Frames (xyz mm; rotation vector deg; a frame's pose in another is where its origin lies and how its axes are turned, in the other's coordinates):
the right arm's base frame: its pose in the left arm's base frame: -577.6 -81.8 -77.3 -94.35 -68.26 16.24
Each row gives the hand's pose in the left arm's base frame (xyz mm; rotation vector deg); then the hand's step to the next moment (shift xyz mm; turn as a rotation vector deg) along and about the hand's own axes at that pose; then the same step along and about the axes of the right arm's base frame.
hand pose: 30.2 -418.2 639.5 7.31 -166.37 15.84
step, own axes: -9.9 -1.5 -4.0 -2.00 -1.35 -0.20
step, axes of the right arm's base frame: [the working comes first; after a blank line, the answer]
step, axes of the left arm's base frame: 10.6 0.0 1.8 2.13 -1.15 -0.02

5.7 4.4 -8.0 0.09 1.18 -2.11
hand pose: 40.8 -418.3 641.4 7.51 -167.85 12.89
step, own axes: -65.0 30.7 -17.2 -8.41 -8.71 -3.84
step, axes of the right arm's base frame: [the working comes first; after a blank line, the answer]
step, axes of the left arm's base frame: 63.6 37.7 -1.0 9.84 -7.35 3.23

60.4 37.5 -20.2 -0.06 2.61 -12.43
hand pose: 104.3 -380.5 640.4 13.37 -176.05 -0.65
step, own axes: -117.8 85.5 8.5 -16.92 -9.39 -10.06
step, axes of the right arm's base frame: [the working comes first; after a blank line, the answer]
step, axes of the left arm's base frame: 102.8 102.3 -14.5 18.72 -6.75 8.93

126.4 72.6 -2.5 6.68 2.87 -20.56
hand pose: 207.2 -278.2 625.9 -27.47 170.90 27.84
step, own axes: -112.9 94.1 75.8 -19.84 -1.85 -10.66
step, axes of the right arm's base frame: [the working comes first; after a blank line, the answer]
step, axes of the left arm's base frame: 79.3 142.1 -29.3 19.07 0.70 12.10

141.9 72.9 43.4 13.96 0.65 -17.76
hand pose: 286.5 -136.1 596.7 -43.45 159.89 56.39
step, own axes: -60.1 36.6 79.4 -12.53 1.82 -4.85
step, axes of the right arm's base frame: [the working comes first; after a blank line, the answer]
step, axes of the left arm's base frame: 28.5 98.4 -27.6 10.46 3.59 7.85

83.0 41.7 51.2 10.66 -0.55 -8.36
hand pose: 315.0 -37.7 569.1 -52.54 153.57 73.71
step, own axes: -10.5 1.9 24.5 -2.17 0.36 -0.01
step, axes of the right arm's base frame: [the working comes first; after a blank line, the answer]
step, axes of the left arm's base frame: 2.4 23.8 -11.9 1.61 1.24 0.85

16.0 11.9 17.7 2.07 0.24 -0.72
